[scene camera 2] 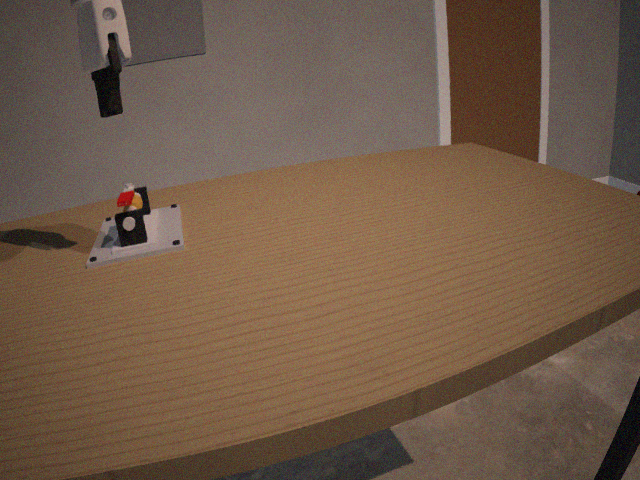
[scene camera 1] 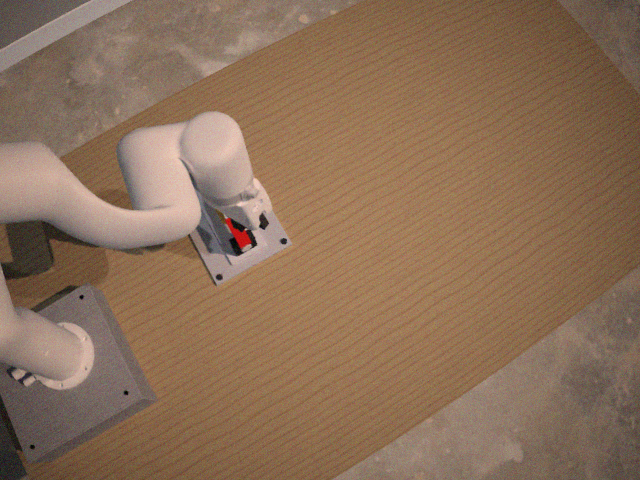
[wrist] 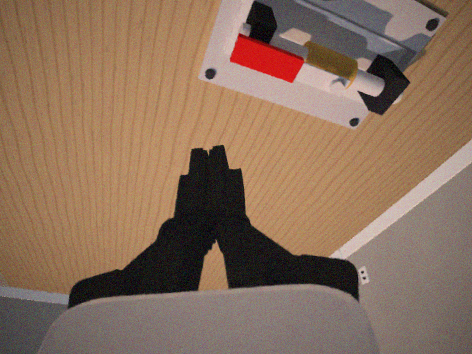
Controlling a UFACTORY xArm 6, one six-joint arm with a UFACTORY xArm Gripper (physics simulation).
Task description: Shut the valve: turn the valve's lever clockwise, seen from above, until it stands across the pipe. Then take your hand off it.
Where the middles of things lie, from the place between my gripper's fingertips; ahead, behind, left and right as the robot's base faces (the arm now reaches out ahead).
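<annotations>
I look at the light grey base plate (scene camera 1: pixel 216 260), and my gripper is 110 mm to the right of it and 220 mm above it.
</annotations>
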